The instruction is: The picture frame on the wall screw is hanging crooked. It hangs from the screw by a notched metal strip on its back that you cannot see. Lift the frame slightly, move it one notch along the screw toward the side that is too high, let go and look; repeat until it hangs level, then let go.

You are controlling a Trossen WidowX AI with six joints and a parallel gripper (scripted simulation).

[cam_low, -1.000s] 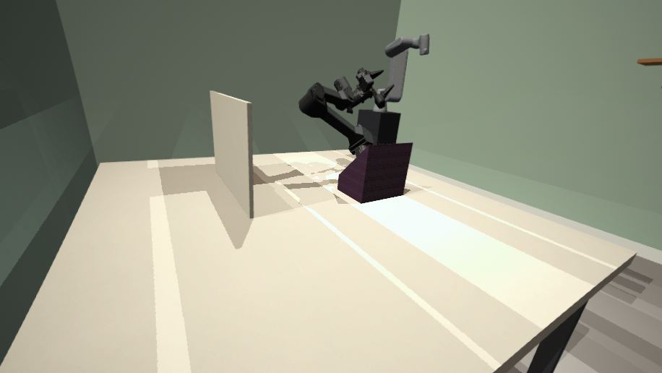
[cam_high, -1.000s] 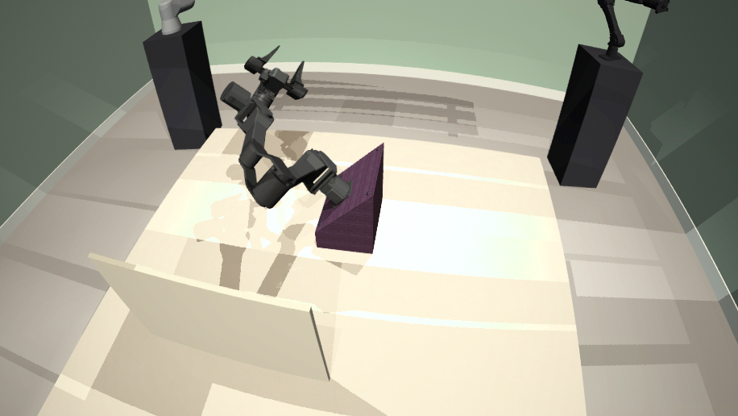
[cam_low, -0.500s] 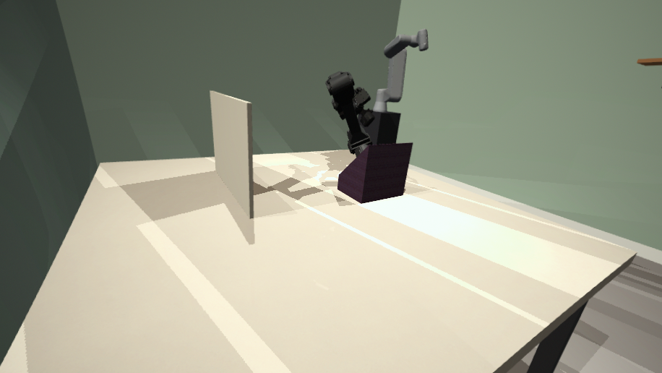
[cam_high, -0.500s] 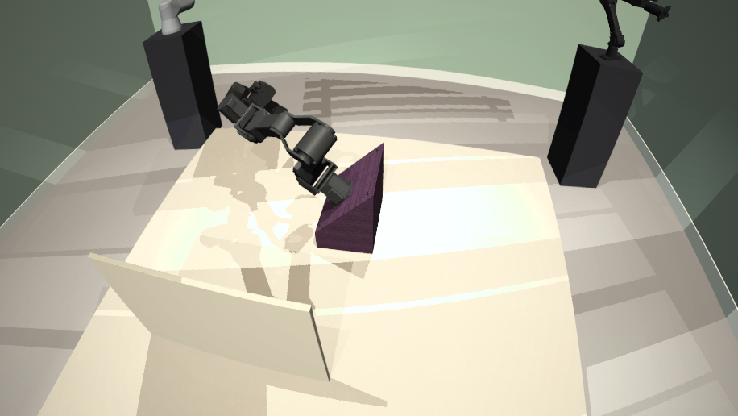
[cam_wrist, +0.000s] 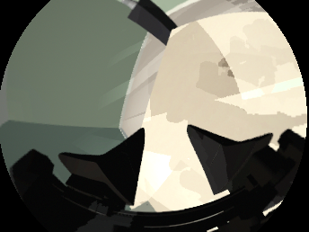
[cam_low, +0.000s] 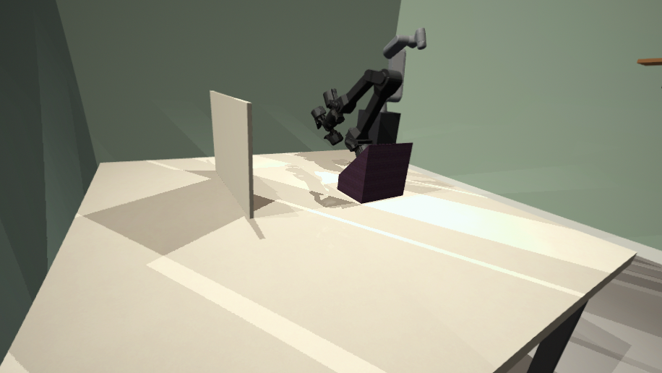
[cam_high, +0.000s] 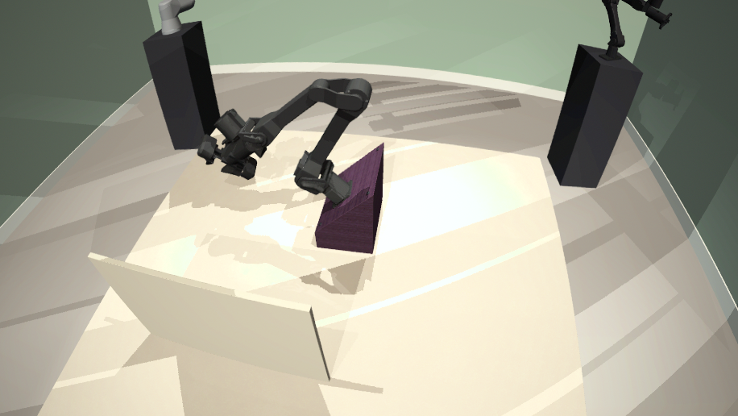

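My gripper tip is now 480 mm short of the picture frame, 160 mm to the right of it and 20 mm below it. Also, from my gripper tip: wall panel 490 mm ahead, 150 mm to the left.
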